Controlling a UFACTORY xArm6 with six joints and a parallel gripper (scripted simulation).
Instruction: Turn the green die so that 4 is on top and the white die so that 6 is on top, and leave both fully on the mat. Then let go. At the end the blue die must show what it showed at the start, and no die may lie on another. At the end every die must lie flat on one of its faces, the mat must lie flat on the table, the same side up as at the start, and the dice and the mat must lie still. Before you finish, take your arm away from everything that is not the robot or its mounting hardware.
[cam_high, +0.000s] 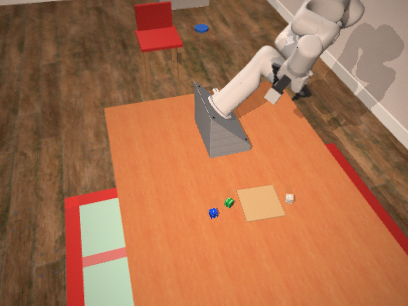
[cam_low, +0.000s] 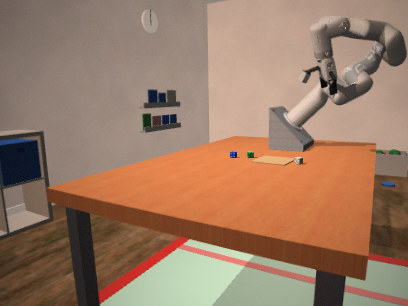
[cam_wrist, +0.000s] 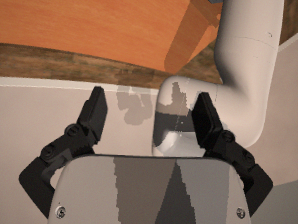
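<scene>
My hand is 38 cm to the left of the blue die, 28 cm above it and 21 cm short of it. The rest, counted from my hand: tan mat (29 cm below, 23 cm ahead, 20 cm to the right); green die (31 cm to the right, 28 cm below, 19 cm ahead); white die (28 cm below, 26 cm ahead, 10 cm to the right).
</scene>
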